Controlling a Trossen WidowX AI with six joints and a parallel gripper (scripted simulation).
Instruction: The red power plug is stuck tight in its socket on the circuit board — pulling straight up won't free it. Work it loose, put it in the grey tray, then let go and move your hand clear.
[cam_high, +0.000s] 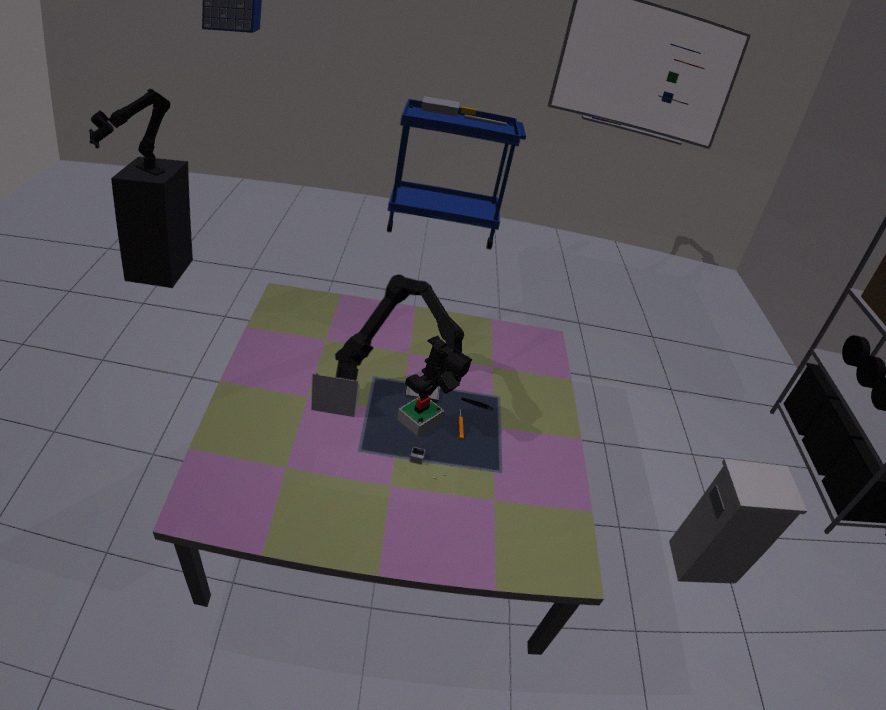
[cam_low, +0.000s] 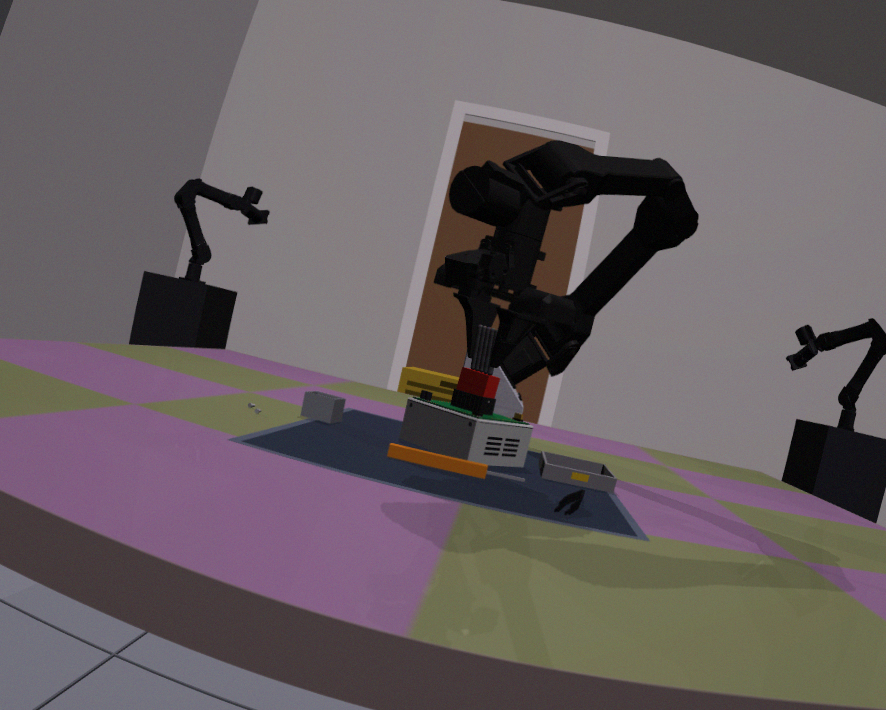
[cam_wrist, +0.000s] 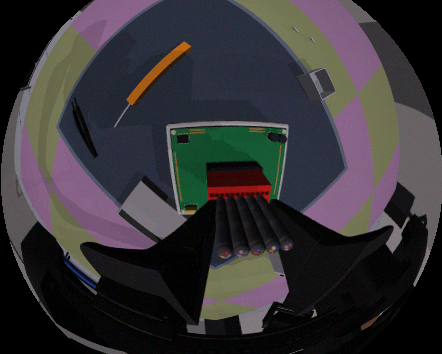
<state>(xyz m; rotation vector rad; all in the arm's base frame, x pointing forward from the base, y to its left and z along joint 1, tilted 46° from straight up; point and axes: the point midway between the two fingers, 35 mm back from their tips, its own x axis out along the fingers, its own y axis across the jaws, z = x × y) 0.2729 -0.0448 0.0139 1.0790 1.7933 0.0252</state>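
Now: the red power plug 2 cm below my gripper tip. Round my gripper tip: dark mat 5 cm ahead, 11 cm below.
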